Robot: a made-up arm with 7 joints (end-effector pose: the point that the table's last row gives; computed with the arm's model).
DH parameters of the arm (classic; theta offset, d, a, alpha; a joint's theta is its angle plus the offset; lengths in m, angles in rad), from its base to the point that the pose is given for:
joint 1: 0 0.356 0 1.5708
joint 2: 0 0.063 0 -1.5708
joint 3: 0 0.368 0.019 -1.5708
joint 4: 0 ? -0.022 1.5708
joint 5: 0 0.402 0 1.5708
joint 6: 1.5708 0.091 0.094 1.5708
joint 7: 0 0.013 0 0
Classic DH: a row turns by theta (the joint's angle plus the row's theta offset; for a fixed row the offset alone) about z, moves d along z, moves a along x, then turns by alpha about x.
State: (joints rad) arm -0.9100 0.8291 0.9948 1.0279 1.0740 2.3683 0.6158
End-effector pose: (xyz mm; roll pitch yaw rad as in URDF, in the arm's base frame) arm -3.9 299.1 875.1 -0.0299 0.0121 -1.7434
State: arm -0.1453 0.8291 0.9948 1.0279 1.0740 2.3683 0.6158
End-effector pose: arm -209.9 213.1 875.1 -0.0299 0.0121 -0.9787
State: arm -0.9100 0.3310 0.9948 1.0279 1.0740 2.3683 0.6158
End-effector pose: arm 166.1 80.4 926.0 -0.4142 0.3382 -1.8121
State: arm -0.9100 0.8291 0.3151 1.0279 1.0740 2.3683 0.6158
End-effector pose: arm -113.6 125.0 951.6 0.2271 0.4424 -2.1528
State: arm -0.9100 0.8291 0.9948 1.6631 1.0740 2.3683 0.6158
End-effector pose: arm 122.8 183.1 745.4 -0.5100 -0.1157 -2.1191
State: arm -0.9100 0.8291 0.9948 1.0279 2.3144 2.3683 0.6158
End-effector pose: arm 67.8 361.4 776.3 -0.5198 0.7586 -1.0255
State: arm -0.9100 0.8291 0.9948 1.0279 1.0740 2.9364 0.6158
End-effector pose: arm 0.1 305.4 822.5 0.3210 0.4690 -1.6751
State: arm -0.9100 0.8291 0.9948 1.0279 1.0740 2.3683 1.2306
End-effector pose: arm -3.9 299.1 875.1 -0.0174 0.0271 -1.1287
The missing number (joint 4, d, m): 0.056
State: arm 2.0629 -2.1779 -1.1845 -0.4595 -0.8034 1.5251 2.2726
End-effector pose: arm -490.4 405.3 18.5 -2.2667 -0.9641 1.5043
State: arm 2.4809 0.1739 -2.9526 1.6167 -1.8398 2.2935 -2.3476
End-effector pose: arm 497.6 -23.7 731.7 -1.9976 0.7168 -1.5848
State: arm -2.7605 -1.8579 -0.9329 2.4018 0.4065 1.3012 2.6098
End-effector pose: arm -180.3 350.6 171.0 -1.7203 -0.8280 -0.7580
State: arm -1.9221 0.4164 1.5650 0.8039 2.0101 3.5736 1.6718
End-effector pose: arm 315.0 236.0 810.3 1.8370 0.7764 -0.2014
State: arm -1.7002 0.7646 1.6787 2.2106 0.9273 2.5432 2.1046
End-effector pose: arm 228.9 67.7 484.8 -1.0449 0.4876 -1.8647
